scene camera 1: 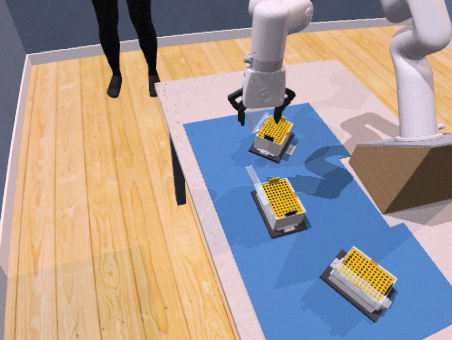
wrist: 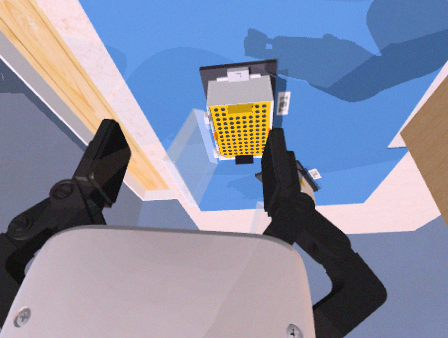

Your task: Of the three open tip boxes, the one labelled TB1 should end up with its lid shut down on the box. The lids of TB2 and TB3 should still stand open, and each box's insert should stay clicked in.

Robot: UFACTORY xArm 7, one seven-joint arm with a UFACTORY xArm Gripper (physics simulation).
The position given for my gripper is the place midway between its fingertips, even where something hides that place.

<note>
I see my gripper (scene camera 1: 258,121), a blue mat (scene camera 1: 281,275), a box (scene camera 1: 278,227), a box (scene camera 1: 356,301) and a box (scene camera 1: 267,149).
My gripper shows as well in the wrist view (wrist: 195,139). The blue mat also shows in the wrist view (wrist: 354,80).
</note>
